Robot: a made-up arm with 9 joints. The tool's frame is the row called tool. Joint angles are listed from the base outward.
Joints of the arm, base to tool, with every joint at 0 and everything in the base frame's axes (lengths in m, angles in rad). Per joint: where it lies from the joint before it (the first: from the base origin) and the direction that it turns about. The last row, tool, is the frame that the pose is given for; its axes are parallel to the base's.
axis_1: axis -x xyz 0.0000 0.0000 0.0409
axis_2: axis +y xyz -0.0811 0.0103 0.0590
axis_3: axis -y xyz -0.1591 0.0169 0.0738
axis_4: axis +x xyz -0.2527 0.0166 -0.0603
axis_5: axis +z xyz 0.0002 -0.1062 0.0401
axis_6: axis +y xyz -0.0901 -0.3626 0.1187
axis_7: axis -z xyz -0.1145 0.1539 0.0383
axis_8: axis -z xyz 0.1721 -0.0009 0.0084
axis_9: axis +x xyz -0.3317 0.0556 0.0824
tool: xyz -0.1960 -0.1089 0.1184
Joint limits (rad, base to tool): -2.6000..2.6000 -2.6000..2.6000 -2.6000..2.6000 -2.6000..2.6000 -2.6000..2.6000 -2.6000..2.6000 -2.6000..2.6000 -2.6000..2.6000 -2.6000..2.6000
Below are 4 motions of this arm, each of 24 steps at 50 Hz.
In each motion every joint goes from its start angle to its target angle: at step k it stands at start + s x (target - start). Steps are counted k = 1, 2, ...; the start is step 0. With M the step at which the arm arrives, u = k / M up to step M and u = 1 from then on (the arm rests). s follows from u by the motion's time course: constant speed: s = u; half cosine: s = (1 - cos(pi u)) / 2; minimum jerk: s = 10 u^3 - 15 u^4 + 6 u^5.
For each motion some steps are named. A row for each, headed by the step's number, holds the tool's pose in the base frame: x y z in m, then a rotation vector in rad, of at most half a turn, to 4 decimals.
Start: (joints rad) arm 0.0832 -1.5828 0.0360 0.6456 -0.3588 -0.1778 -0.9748 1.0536 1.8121
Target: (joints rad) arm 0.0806 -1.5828 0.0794 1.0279 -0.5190 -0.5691 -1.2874 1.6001 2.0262
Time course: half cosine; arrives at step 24
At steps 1, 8, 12, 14, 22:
1: -0.1325 -0.0222 -0.9208 2.1028 -1.0308 1.7049
8: -0.1258 0.0582 -0.8982 2.2717 -1.0717 1.7859
12: -0.1321 0.1347 -0.8643 -2.2595 1.0257 -1.7123
14: -0.1400 0.1713 -0.8428 -2.2077 0.9831 -1.6378
22: -0.1751 0.2573 -0.7719 -2.0662 0.8774 -1.4335

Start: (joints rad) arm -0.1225 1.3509 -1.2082 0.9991 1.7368 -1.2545 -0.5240 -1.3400 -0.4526
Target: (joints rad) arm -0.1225 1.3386 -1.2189 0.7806 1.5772 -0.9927 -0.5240 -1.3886 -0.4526
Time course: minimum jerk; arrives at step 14
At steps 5, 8, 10, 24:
5: -0.4155 -0.4927 0.0331 0.5801 -0.9167 0.2873
8: -0.3693 -0.5106 -0.0064 0.7639 -0.8903 0.3634
10: -0.3419 -0.5152 -0.0307 0.8710 -0.8734 0.4056
24: -0.3241 -0.5160 -0.0467 0.9406 -0.8616 0.4322

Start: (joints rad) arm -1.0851 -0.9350 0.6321 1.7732 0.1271 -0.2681 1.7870 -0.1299 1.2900
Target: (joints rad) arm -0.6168 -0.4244 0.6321 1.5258 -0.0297 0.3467 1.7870 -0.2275 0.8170
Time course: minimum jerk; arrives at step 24
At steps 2, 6, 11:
2: -0.1579 0.4644 -0.3400 -2.0631 -0.2058 -0.1789
6: -0.1952 0.4389 -0.3776 -2.2142 -0.2126 -0.1098
11: -0.3218 0.3135 -0.4749 -2.6993 -0.2828 0.1341

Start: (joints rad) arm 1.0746 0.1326 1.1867 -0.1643 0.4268 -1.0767 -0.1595 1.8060 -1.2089
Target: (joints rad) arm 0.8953 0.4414 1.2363 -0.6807 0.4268 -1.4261 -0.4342 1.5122 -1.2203
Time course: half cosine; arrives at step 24
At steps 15, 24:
15: -0.7455 -0.1193 -0.3507 -0.7825 -1.8165 -0.4234
24: -0.6941 -0.1743 -0.3331 -0.9630 -1.9836 -0.3071

